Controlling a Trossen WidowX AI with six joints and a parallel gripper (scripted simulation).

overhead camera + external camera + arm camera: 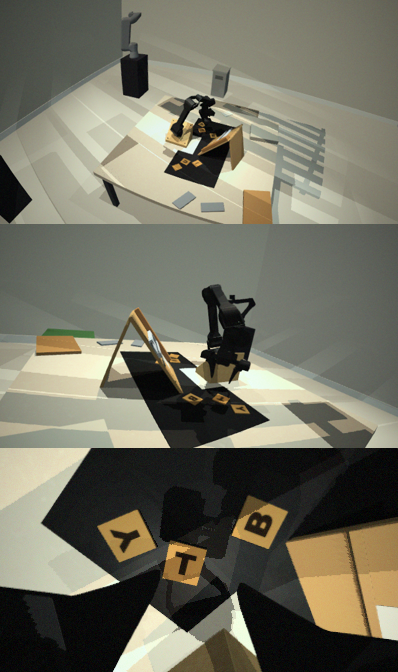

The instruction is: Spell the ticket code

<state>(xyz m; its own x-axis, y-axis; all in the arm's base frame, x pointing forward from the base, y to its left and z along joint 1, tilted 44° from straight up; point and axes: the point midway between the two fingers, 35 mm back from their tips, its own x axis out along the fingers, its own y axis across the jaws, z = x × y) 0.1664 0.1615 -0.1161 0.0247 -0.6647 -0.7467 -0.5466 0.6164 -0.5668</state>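
The letter tile marked t is 80 mm below my gripper tip, 20 mm behind it and 10 mm to the left of it. The rest, counted from my gripper tip: black mat: 200 mm to the right, 80 mm below, 40 mm ahead; then white ticket: 240 mm to the right, 130 mm ahead; then pale grey box: 550 mm ahead, 150 mm to the left, 70 mm below.
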